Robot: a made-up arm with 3 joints. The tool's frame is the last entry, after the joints. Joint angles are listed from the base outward.
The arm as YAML. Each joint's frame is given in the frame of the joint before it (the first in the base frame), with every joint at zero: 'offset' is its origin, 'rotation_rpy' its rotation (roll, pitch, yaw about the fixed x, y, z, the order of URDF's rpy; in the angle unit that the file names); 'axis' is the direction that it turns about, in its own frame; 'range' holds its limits. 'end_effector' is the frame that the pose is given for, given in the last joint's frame.
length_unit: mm
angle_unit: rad
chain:
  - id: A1
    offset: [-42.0, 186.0, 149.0]
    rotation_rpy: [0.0, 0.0, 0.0]
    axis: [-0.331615, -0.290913, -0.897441]
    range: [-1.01, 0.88]
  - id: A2
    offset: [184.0, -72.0, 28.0]
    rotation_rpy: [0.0, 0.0, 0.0]
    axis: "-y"
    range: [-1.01, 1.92]
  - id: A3
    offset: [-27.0, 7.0, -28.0]
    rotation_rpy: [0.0, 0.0, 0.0]
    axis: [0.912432, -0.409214, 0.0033]
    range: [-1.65, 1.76]
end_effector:
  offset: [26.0, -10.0, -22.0]
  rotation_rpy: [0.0, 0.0, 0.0]
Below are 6 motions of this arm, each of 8 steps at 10 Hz.
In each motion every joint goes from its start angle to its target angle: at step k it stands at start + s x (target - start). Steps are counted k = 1, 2, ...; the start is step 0. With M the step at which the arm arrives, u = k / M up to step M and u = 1 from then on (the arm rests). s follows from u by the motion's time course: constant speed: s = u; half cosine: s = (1 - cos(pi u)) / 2; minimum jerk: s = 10 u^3 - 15 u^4 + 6 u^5.
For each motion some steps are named. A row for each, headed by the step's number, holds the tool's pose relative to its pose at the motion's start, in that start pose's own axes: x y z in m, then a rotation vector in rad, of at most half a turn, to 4 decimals.
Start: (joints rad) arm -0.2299 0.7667 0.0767
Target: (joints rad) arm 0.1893 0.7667 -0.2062
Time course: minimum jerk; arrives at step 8
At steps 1, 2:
1: 0.0001 -0.0014 0.0008 -0.0100 -0.0003 -0.0025
2: 0.0004 -0.0088 0.0054 -0.0645 -0.0016 -0.0165

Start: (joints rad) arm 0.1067 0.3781 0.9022
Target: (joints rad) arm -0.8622 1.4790 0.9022
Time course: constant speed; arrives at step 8
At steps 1, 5, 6, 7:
1: -0.0001 0.0083 -0.0247 0.1182 -0.0242 0.0966
5: -0.0181 0.0681 -0.1061 0.6399 -0.2124 0.3603
6: -0.0263 0.0880 -0.1200 0.7752 -0.2814 0.3911
7: -0.0356 0.1089 -0.1308 0.9091 -0.3585 0.4064

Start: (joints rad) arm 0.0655 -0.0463 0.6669
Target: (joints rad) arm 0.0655 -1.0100 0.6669
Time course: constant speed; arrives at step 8
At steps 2, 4, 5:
2: -0.0103 0.0010 0.0029 -0.0188 0.1979 -0.1360
4: -0.0195 0.0034 0.0077 -0.0376 0.3959 -0.2721
5: -0.0236 0.0051 0.0107 -0.0470 0.4949 -0.3401

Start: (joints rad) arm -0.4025 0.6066 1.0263
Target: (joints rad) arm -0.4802 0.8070 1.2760
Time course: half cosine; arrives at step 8
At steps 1, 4, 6, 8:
1: 0.0002 0.0003 -0.0006 0.0126 -0.0071 0.0053
4: 0.0019 0.0041 -0.0080 0.1673 -0.0907 0.0702
6: 0.0029 0.0074 -0.0131 0.2879 -0.1519 0.1199
8: 0.0032 0.0088 -0.0151 0.3383 -0.1765 0.1404

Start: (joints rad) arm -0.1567 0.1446 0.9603
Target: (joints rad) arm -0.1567 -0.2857 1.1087
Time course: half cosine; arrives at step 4
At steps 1, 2, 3, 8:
1: -0.0022 0.0006 0.0007 0.0097 0.0313 -0.0474
2: -0.0071 0.0025 0.0026 0.0313 0.1029 -0.1647
3: -0.0115 0.0048 0.0050 0.0497 0.1691 -0.2858
8: -0.0132 0.0059 0.0060 0.0562 0.1949 -0.3369

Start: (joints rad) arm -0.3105 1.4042 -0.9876
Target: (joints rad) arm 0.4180 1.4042 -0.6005
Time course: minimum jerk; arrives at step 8
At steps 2, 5, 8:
2: 0.0056 -0.0155 -0.0044 -0.0301 -0.0293 -0.0327
5: 0.0290 -0.1149 -0.0071 -0.2232 -0.2254 -0.1934
8: 0.0328 -0.1589 0.0048 -0.3160 -0.3197 -0.2433

